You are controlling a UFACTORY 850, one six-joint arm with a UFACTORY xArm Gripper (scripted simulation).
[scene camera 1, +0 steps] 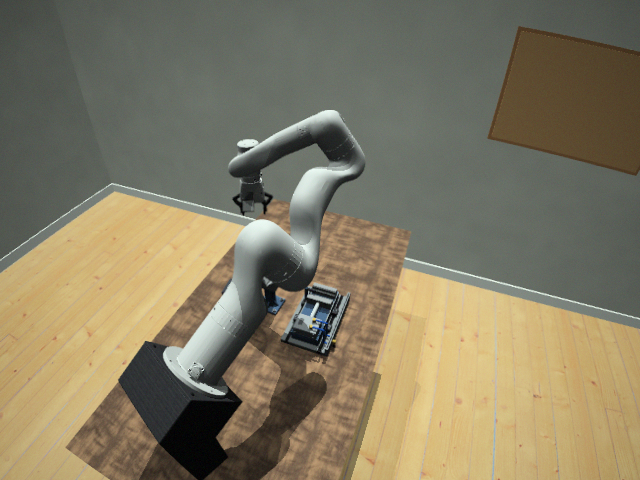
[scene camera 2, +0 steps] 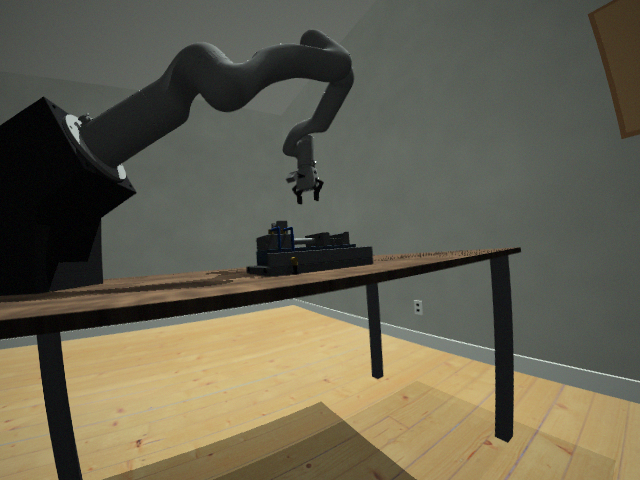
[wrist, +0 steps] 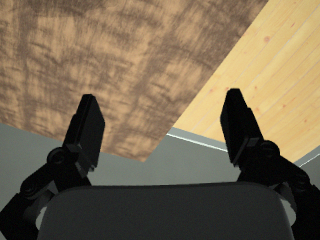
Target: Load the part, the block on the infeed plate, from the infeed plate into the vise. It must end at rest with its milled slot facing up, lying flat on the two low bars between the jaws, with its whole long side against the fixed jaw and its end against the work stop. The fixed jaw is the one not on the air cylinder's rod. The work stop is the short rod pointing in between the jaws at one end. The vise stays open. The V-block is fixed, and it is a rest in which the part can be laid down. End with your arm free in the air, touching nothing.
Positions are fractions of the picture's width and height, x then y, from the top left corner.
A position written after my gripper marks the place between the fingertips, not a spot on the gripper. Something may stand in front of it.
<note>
I see my gripper (scene camera 1: 0.40, 0.44).
My gripper is seen too in scene camera 2 (scene camera 2: 0.48, 0.42) and in the wrist view (wrist: 0.50, 0.44).
</note>
